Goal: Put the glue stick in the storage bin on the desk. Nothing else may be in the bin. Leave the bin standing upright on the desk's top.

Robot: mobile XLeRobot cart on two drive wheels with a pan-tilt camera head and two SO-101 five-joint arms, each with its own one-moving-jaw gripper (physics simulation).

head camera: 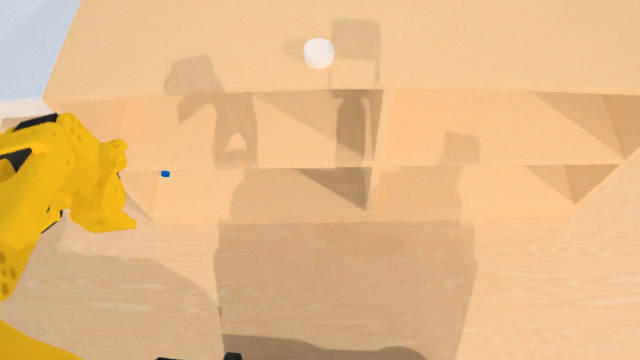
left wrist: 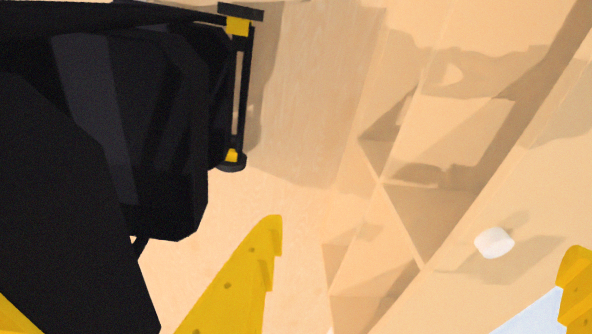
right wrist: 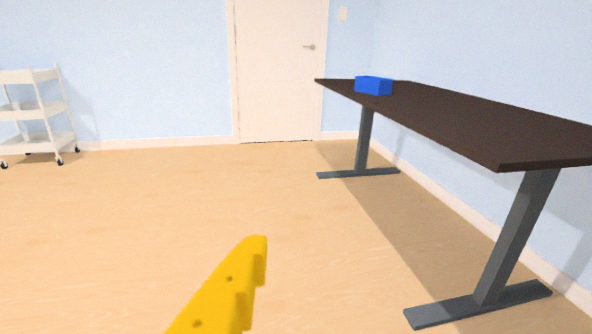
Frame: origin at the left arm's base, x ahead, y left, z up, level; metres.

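Seen in the pictures: left end effector, tool point: [head camera: 131, 222] [left wrist: 281, 229]; right end effector, tool point: [right wrist: 265, 254].
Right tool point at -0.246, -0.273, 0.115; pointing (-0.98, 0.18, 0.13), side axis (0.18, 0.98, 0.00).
Offsets run from my right tool point to a thing's top centre, as dx, dy, dz. "*": to the spot under its first point. Level surfaces: height alone.
The storage bin is a blue box {-1.305, +0.665, -0.094} [right wrist: 373, 85] upright on the dark desk {dz -0.169} [right wrist: 450, 117], far off in the right wrist view; its inside is hidden. I cannot make out a glue stick for sure. A small blue thing {+0.878, +0.616, -0.783} [head camera: 165, 174], too small to identify, is in the shelf unit's lower left compartment in the head view. A short white cylinder {+0.795, +0.161, -0.257} [head camera: 318, 53] [left wrist: 494, 243] stands on the shelf unit's top. My left gripper [head camera: 130, 185] [left wrist: 425, 236] is open and empty, left of the compartments in the head view. My right gripper shows one notched jaw [right wrist: 232, 287], so it is fully open, over floor.
The low wooden shelf unit [head camera: 475, 45] [left wrist: 540, 190] has open compartments facing the robot. Desk legs {* -0.509, +0.885, -0.508} [right wrist: 515, 235] stand along the wall at right. A white door [right wrist: 280, 75] and a white trolley [right wrist: 34, 113] are at the back. Black robot parts [left wrist: 160, 150] fill the left wrist view's left side.
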